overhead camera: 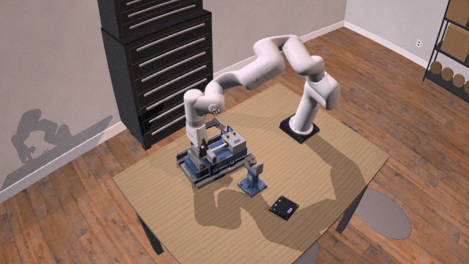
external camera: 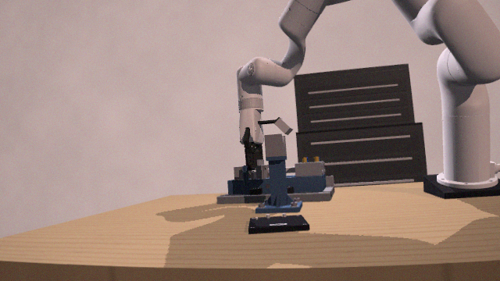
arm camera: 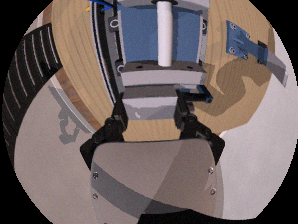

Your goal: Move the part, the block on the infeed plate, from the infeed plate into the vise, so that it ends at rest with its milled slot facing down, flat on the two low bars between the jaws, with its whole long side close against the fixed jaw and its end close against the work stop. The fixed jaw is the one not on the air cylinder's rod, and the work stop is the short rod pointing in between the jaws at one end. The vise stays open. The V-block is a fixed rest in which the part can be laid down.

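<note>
My hand is 2 cm above the part. Also, from my hand: air cylinder: 16 cm behind, 5 cm to the left, 3 cm below; white cylinder rod: 8 cm behind, 4 cm to the left, 3 cm below.
</note>
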